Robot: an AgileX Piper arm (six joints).
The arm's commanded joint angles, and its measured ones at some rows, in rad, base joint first. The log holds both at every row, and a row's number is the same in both.
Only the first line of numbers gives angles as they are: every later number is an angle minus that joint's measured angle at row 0.
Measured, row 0: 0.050, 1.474, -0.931, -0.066, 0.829, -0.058
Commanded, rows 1 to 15: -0.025, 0.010, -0.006, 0.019, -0.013, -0.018; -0.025, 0.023, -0.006, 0.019, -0.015, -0.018; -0.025, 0.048, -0.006, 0.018, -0.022, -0.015; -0.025, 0.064, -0.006, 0.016, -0.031, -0.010; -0.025, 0.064, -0.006, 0.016, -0.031, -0.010; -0.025, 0.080, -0.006, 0.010, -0.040, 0.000; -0.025, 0.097, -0.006, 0.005, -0.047, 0.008; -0.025, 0.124, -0.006, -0.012, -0.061, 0.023; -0.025, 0.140, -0.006, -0.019, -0.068, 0.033; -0.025, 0.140, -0.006, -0.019, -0.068, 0.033; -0.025, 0.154, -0.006, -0.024, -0.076, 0.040; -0.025, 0.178, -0.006, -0.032, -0.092, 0.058; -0.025, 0.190, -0.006, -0.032, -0.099, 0.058; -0.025, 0.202, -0.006, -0.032, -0.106, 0.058; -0.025, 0.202, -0.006, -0.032, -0.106, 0.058
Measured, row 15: -0.020, 0.173, 0.000, -0.018, -0.084, 0.041
